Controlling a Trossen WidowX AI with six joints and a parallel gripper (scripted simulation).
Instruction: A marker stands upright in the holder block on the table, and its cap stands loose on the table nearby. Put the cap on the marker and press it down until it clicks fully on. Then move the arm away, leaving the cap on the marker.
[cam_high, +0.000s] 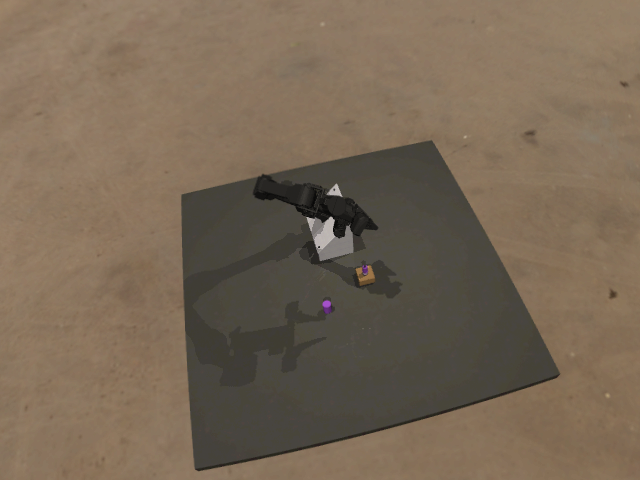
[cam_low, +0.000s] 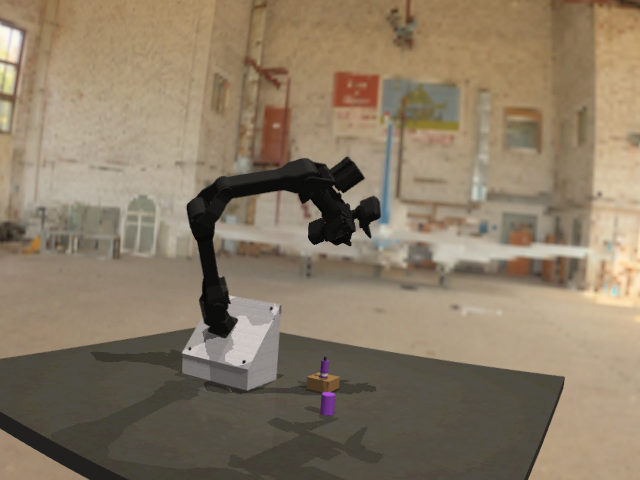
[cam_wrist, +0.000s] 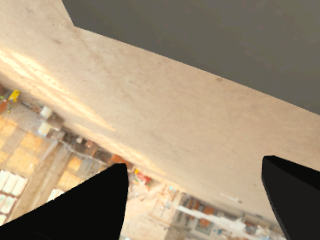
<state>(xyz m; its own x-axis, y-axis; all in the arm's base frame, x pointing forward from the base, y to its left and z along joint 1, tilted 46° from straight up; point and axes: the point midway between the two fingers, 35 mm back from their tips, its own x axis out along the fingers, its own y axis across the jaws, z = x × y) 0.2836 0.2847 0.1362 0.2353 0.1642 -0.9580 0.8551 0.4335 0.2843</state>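
Now: gripper tip 37 cm above the purple cap, 20 cm to the left of it and 5 cm short of it.
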